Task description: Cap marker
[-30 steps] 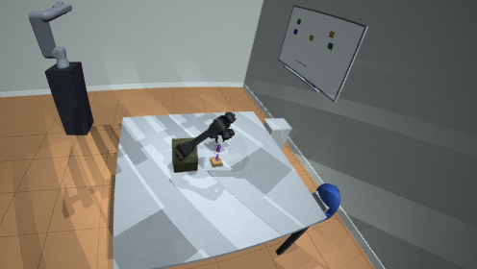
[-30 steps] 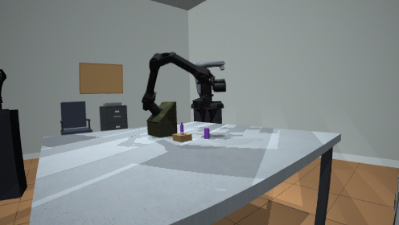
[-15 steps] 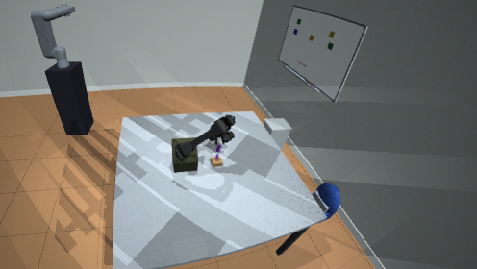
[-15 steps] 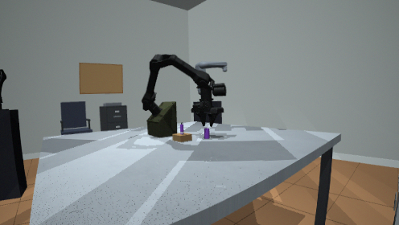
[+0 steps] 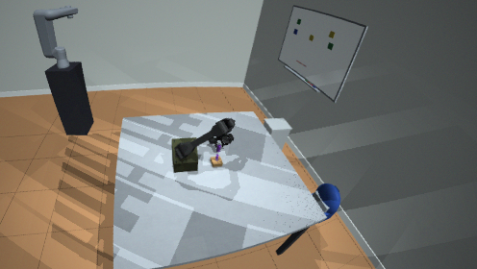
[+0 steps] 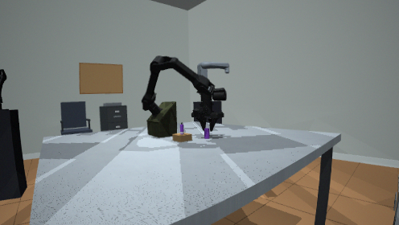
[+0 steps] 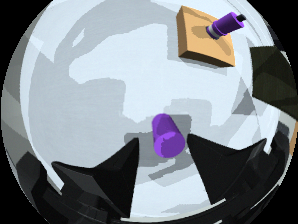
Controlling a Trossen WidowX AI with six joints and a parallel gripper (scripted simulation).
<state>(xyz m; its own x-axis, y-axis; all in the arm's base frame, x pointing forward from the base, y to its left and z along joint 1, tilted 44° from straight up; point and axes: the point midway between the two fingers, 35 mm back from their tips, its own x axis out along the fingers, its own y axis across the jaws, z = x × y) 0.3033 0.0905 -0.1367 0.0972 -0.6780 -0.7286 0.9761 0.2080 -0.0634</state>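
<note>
Right now my gripper tip is 10 mm above the purple cap. Round my gripper tip: tan holder block 130 mm to the right, 40 mm behind, 20 mm below.
</note>
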